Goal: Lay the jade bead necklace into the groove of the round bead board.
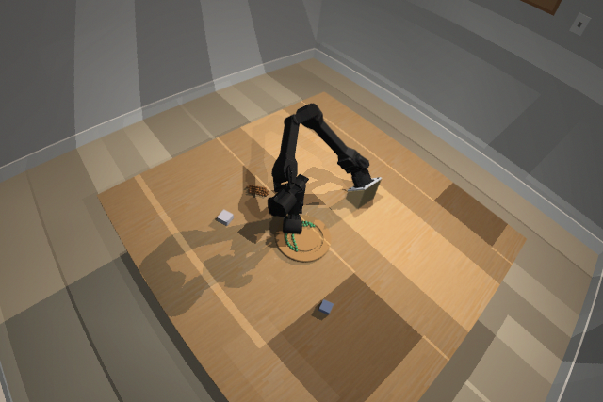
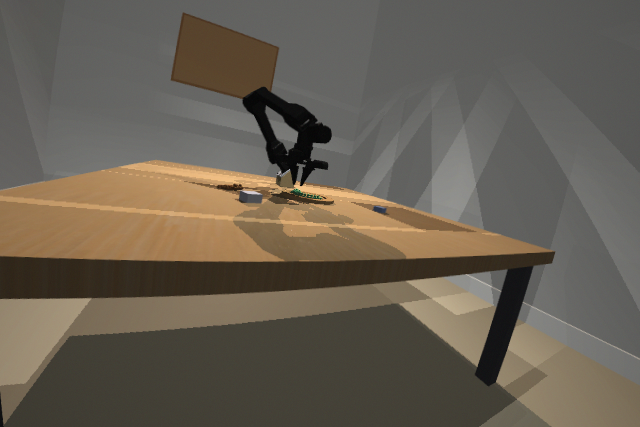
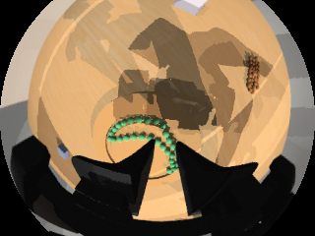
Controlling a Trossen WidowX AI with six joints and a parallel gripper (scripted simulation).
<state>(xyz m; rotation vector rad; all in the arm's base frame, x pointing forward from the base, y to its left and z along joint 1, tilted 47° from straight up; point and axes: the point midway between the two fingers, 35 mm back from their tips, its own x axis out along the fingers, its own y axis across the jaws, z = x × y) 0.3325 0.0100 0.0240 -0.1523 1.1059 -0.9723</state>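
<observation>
The round wooden bead board lies 5 cm to the left of my gripper tip, 3 cm below it and 2 cm behind it. From my gripper tip the other things lie so: blue block: 31 cm to the left, 7 cm ahead, 4 cm below; then pale grey block: 18 cm ahead, 16 cm to the right, 3 cm below.
</observation>
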